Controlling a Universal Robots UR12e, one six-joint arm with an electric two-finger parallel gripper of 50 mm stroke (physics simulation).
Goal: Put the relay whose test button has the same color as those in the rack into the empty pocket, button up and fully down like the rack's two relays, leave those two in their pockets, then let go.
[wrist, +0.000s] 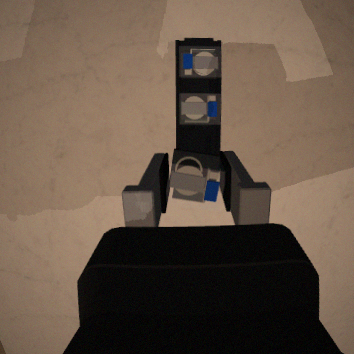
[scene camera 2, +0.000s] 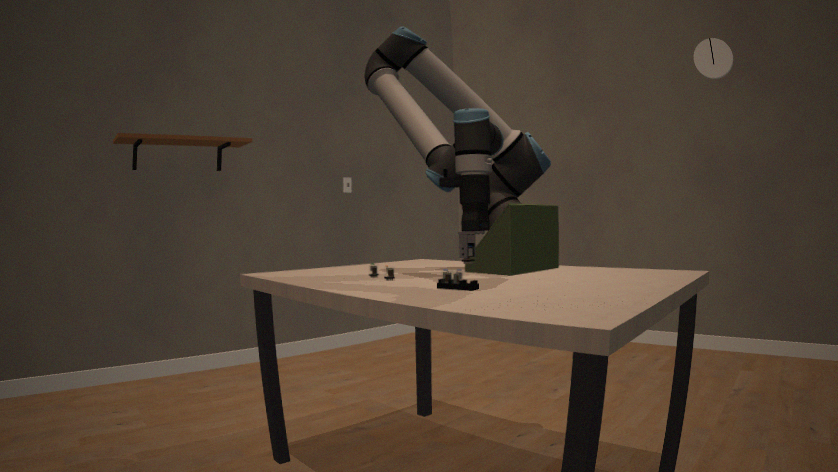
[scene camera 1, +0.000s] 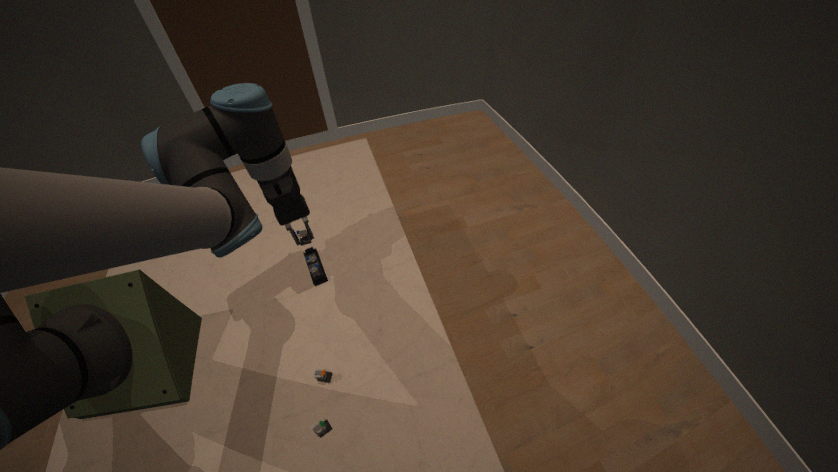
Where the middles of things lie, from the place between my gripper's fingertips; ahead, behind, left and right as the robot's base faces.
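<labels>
Position of my gripper relative to the black rack (wrist: 205, 138): 10 mm short of it, 30 mm to the left of it, 70 mm above it.
</labels>
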